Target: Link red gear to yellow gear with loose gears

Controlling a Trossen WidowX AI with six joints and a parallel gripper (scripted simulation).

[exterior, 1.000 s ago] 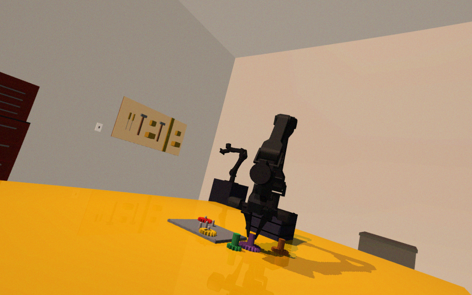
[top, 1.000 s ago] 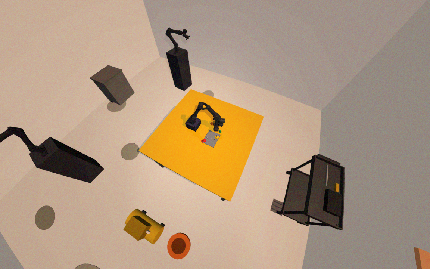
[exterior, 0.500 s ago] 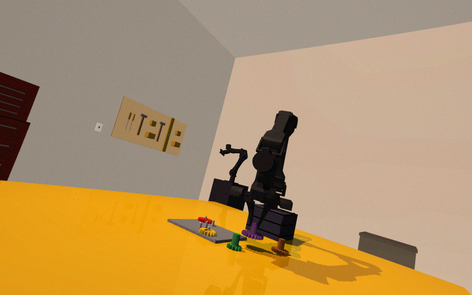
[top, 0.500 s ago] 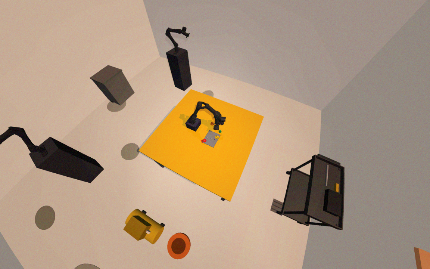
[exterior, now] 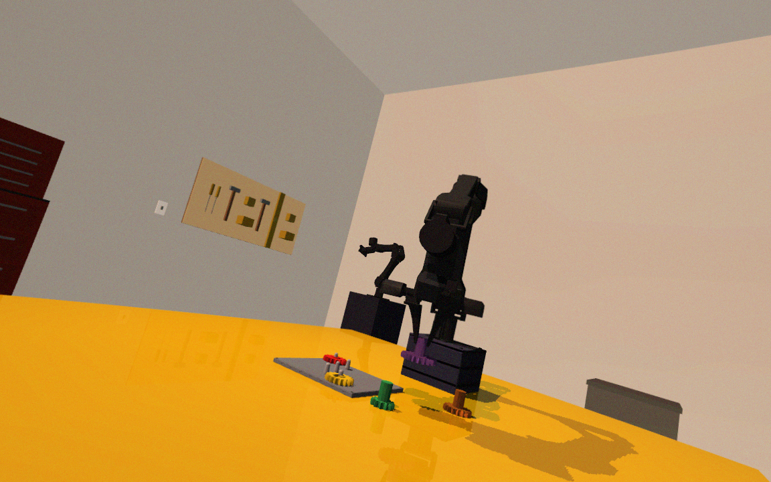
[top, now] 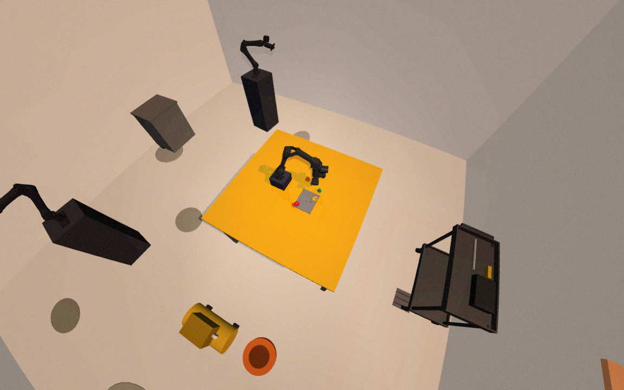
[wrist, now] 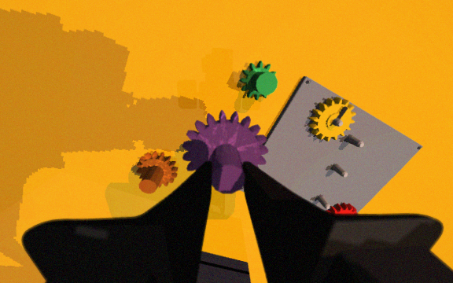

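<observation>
The orange gear lies 100 mm behind my gripper tip, 90 mm below it and 40 mm to the left of it. The rest, counted from my gripper tip: green gear (90 mm below, 60 mm ahead, 10 mm to the right); then red gear (250 mm to the right, 90 mm below, 40 mm behind); then purple gear (10 mm below).
</observation>
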